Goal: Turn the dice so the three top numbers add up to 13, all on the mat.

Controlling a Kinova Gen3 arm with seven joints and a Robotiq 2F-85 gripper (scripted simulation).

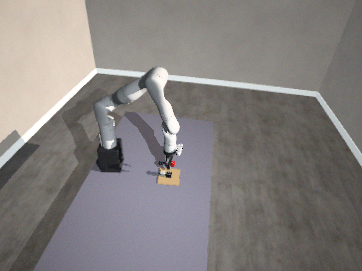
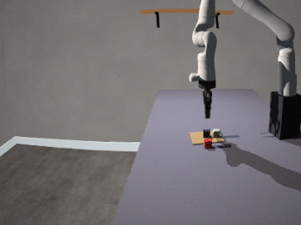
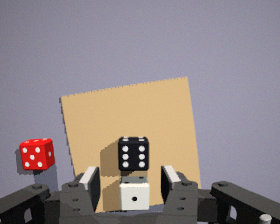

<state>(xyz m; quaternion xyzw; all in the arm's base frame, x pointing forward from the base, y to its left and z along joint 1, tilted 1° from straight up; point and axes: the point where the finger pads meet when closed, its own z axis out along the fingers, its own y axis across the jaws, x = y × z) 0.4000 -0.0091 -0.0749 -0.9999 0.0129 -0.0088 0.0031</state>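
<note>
My hand is 100 mm to the right of the red die and 100 mm above it. The rest, counted from my hand: black die: 90 mm below; then tan mat: 110 mm below; then white die: 40 mm behind, 90 mm below.
</note>
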